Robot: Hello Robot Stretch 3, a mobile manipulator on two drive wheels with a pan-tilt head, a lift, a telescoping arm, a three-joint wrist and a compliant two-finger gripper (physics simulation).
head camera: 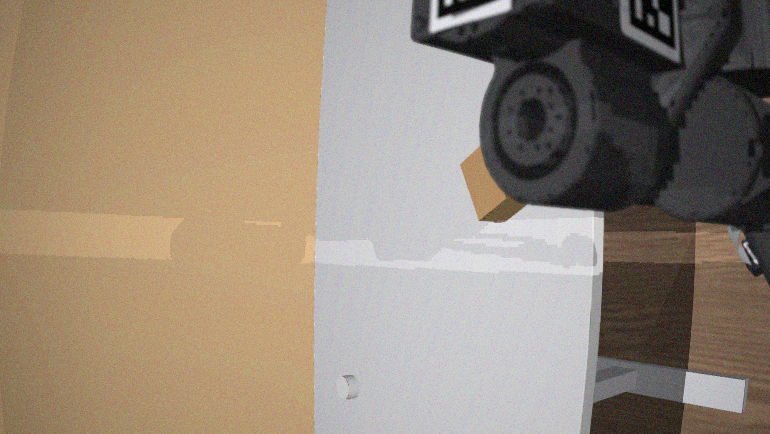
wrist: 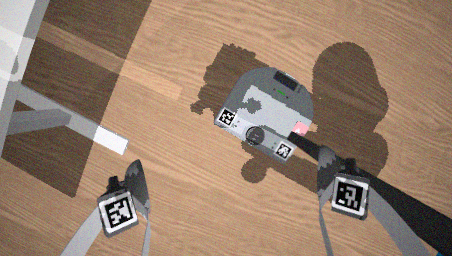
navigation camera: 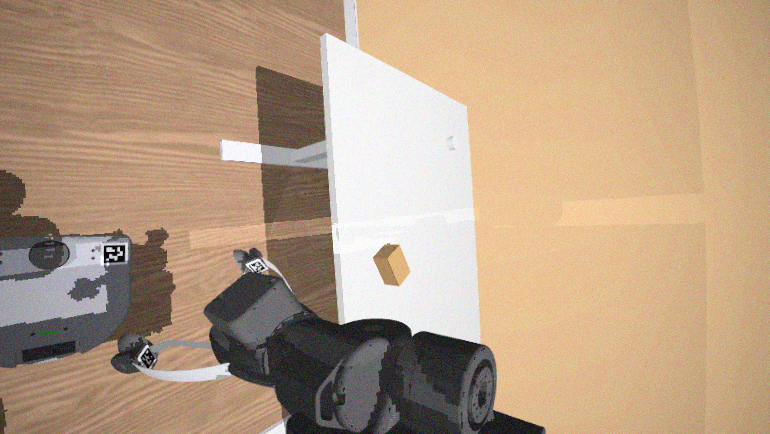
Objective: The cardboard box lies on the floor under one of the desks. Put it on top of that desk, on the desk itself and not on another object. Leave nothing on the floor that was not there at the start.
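Frame: origin at the robot's base, x ahead, y left, z up, level; millimetres.
Where they show: gripper, fingertip midpoint: (wrist: 231, 172) (navigation camera: 191, 299); robot's base, origin of the base link: (wrist: 251, 129) (navigation camera: 50, 253).
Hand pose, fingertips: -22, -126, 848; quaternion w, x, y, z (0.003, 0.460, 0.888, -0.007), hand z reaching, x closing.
Each offset is from my fingertips to the top centre of the thing, as dx, dy, dz. "*": to the spot under its first point. Level surfaces: height alone.
The cardboard box {-14, -503, -78} (head camera: 483, 191) (navigation camera: 390, 265) rests on the white top of the desk {dz -128} (head camera: 431, 334) (navigation camera: 399, 161). In the head camera view the wrist hides part of it. In the navigation view all of its visible outline is free of the gripper, and the fingers are apart from it. My gripper (navigation camera: 191, 310) (wrist: 231, 172) is open and empty, its fingers wide apart. It hangs over the wooden floor between the robot's base and the desk's front edge. The wrist view shows floor and the robot's base between the fingers. The fingertips do not show clearly in the head camera view.
A small white cylinder {+402, -895, -104} (head camera: 347, 387) (navigation camera: 451, 142) is on the desk near the wall. The desk's white leg foot {* +407, -423, -823} (head camera: 714, 391) (navigation camera: 241, 150) (wrist: 111, 139) reaches out over the floor past the desk's front edge. The robot's base (navigation camera: 64, 296) (wrist: 270, 115) stands in front of the desk. A tan wall (head camera: 161, 323) (navigation camera: 593, 323) is behind the desk.
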